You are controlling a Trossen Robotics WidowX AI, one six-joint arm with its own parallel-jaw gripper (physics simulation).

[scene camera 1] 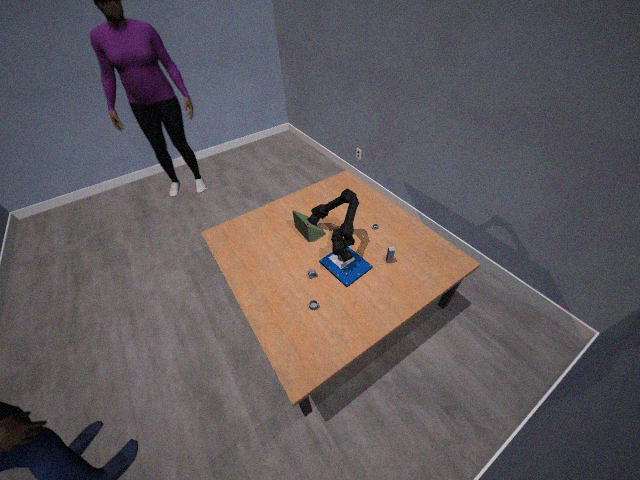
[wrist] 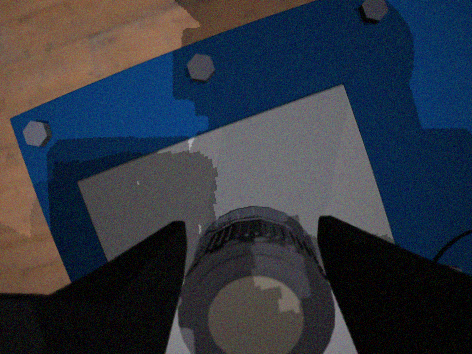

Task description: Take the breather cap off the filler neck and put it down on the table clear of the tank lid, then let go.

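Pixels of known places: gripper, fingertip midpoint: [wrist: 252, 230]; arm's base, origin of the base link: [scene camera 1: 311, 222].
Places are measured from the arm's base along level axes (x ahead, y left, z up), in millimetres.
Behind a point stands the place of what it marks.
Observation:
The blue tank lid [scene camera 1: 347, 279] @[x 487, y -14, z -53 mm] [wrist: 130, 110] @[x 291, y 111, z -54 mm] lies on the table with hexagonal bolts along its rim and a pale square plate [wrist: 295, 160] @[x 356, y 81, z -54 mm] on top. The breather cap [wrist: 255, 315] @[x 331, y 40, z -11 mm], round and grey with a beige disc in its top, shows between the fingers in the wrist view. A ribbed dark band and the grey rim of the filler neck [wrist: 254, 213] @[x 336, y 62, z -52 mm] show just past it, over the pale plate. My gripper [scene camera 1: 343, 256] @[x 334, y 60, z -34 mm] [wrist: 252, 230] @[x 334, y 60, z -34 mm] points down over the lid and is shut on the cap, one finger on each side. The cap's underside is hidden.
On the wooden table [scene camera 1: 268, 258] @[x 93, y -359, z -68 mm], a green wedge-shaped block [scene camera 1: 306, 228] @[x 80, y -73, z 46 mm] stands behind the lid. Small grey round parts [scene camera 1: 312, 273] @[x 369, y -180, z -24 mm] [scene camera 1: 313, 304] @[x 532, y -258, z -61 mm] [scene camera 1: 375, 226] @[x 213, y 377, z -54 mm] lie around, and a small grey upright block [scene camera 1: 390, 254] @[x 498, y 273, z 13 mm] stands right of the lid.

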